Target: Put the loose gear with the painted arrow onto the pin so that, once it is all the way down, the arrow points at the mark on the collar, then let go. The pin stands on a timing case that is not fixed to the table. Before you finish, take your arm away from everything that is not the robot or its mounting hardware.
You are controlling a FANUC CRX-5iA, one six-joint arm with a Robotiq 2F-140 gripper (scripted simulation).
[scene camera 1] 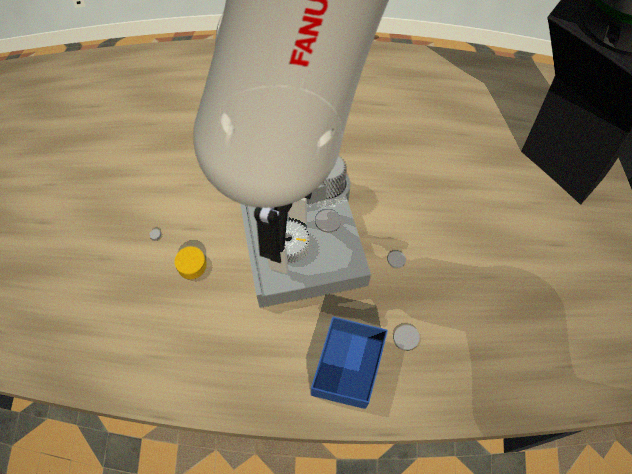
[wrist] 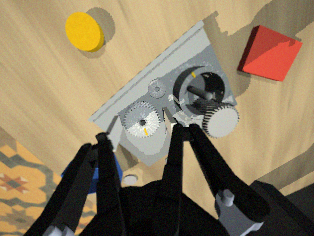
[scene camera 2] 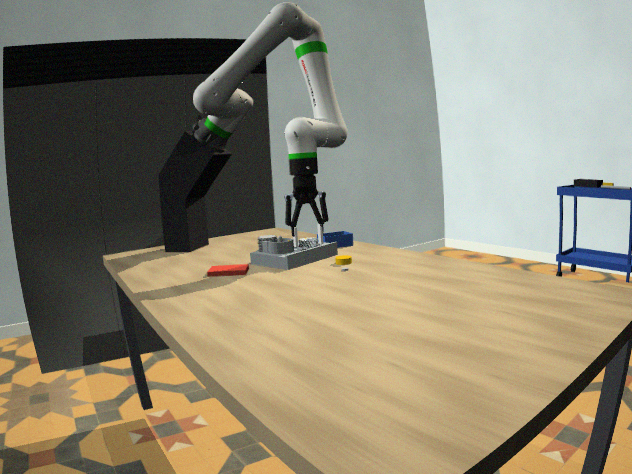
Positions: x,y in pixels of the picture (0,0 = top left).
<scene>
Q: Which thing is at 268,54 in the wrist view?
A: A red block.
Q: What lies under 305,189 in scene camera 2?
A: My gripper.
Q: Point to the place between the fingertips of my gripper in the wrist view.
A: At 142,117
</scene>
